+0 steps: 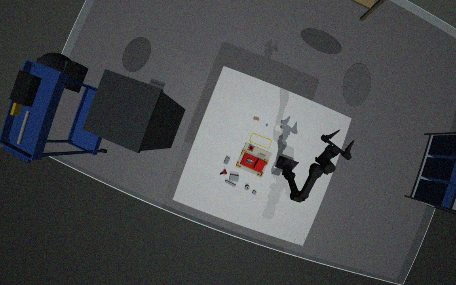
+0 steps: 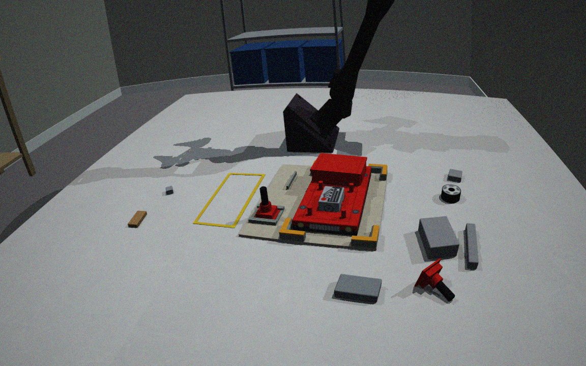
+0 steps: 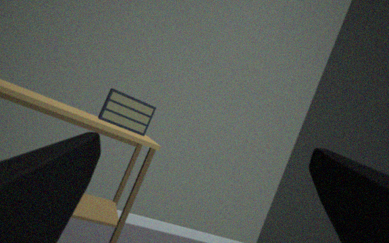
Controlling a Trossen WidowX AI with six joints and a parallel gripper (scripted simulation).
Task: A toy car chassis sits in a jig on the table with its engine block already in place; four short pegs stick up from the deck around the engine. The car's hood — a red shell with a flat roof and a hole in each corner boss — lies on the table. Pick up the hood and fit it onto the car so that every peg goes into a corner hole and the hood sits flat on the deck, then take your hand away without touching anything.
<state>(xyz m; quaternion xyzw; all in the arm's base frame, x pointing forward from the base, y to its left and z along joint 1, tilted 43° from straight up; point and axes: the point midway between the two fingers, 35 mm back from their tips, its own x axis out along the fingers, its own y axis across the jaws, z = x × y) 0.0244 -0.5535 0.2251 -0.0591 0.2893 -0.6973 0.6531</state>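
The red hood is 24 cm ahead of my gripper tip, 37 cm to the left of it and 55 cm below it. From my gripper tip the other things lie so: grey engine block: 34 cm ahead, 38 cm to the left, 57 cm below; then grey bar: 41 cm ahead, 62 cm to the left, 58 cm below; then black wheel: 26 cm ahead, 59 cm to the left, 58 cm below.
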